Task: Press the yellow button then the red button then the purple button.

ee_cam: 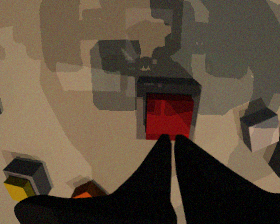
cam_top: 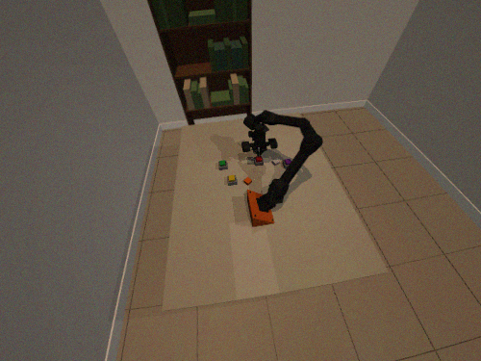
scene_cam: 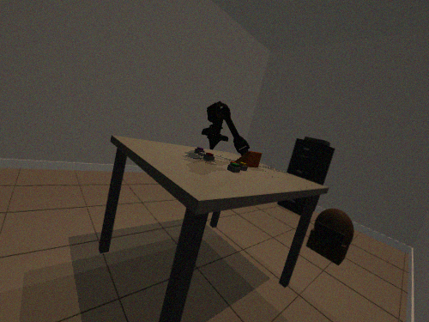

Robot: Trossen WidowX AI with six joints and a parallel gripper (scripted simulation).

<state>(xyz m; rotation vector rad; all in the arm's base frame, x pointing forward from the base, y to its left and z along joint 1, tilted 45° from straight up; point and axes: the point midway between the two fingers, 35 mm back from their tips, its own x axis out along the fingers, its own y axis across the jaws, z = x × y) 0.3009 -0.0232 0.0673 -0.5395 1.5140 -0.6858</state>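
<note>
My gripper tip is now 3 cm above the red button. Also, from my gripper tip: small orange block 12 cm behind, 9 cm to the left, 5 cm below; then purple button 16 cm to the right, 6 cm behind, 3 cm below; then small white block 10 cm to the right, 5 cm below, 3 cm behind.
</note>
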